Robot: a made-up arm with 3 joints. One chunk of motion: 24 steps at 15 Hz.
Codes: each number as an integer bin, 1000 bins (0 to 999) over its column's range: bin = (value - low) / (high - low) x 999, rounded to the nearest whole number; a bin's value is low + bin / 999 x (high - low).
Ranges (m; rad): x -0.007..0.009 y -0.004..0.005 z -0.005..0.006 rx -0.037..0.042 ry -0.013..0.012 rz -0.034..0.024
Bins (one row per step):
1: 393 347 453 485 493 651
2: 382 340 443 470 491 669
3: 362 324 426 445 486 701
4: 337 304 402 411 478 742
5: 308 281 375 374 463 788
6: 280 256 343 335 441 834
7: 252 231 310 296 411 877
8: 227 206 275 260 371 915
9: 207 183 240 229 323 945
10: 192 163 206 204 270 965
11: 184 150 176 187 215 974
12: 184 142 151 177 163 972
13: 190 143 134 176 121 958
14: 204 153 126 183 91 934
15: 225 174 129 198 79 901
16: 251 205 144 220 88 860
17: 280 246 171 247 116 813
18: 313 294 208 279 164 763
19: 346 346 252 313 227 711
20: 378 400 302 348 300 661
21: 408 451 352 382 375 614
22: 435 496 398 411 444 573
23: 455 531 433 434 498 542
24: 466 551 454 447 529 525
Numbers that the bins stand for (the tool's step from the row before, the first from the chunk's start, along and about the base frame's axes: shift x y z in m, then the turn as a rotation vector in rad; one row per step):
1: -0.00071 -0.00087 -0.00001 0.00135 -0.00066 0.00380
2: -0.00088 -0.00094 -0.00012 0.00017 -0.00071 0.00484
3: -0.00120 -0.00108 -0.00031 -0.00181 -0.00084 0.00670
4: -0.00160 -0.00126 -0.00057 -0.00450 -0.00104 0.00908
5: -0.00207 -0.00147 -0.00087 -0.00742 -0.00141 0.01175
6: -0.00252 -0.00169 -0.00122 -0.01051 -0.00196 0.01442
7: -0.00296 -0.00192 -0.00159 -0.01359 -0.00271 0.01692
8: -0.00336 -0.00214 -0.00197 -0.01644 -0.00372 0.01912
9: -0.00368 -0.00235 -0.00236 -0.01889 -0.00492 0.02086
10: -0.00392 -0.00253 -0.00273 -0.02087 -0.00624 0.02203
11: -0.00405 -0.00265 -0.00306 -0.02221 -0.00762 0.02255
12: -0.00405 -0.00272 -0.00334 -0.02300 -0.00892 0.02243
13: -0.00396 -0.00271 -0.00352 -0.02308 -0.00997 0.02162
14: -0.00373 -0.00262 -0.00361 -0.02253 -0.01072 0.02023
15: -0.00340 -0.00243 -0.00358 -0.02134 -0.01102 0.01831
16: -0.00298 -0.00215 -0.00341 -0.01960 -0.01080 0.01593
17: -0.00252 -0.00178 -0.00312 -0.01747 -0.01010 0.01320
18: -0.00199 -0.00135 -0.00271 -0.01494 -0.00890 0.01030
19: -0.00146 -0.00088 -0.00223 -0.01225 -0.00732 0.00728
20: -0.00095 -0.00040 -0.00167 -0.00948 -0.00549 0.00438
21: -0.00047 0.00006 -0.00112 -0.00679 -0.00362 0.00165
22: -0.00003 0.00047 -0.00062 -0.00450 -0.00189 -0.00073
23: 0.00029 0.00078 -0.00023 -0.00268 -0.00054 -0.00253
24: 0.00046 0.00096 0.00000 -0.00165 0.00024 -0.00352

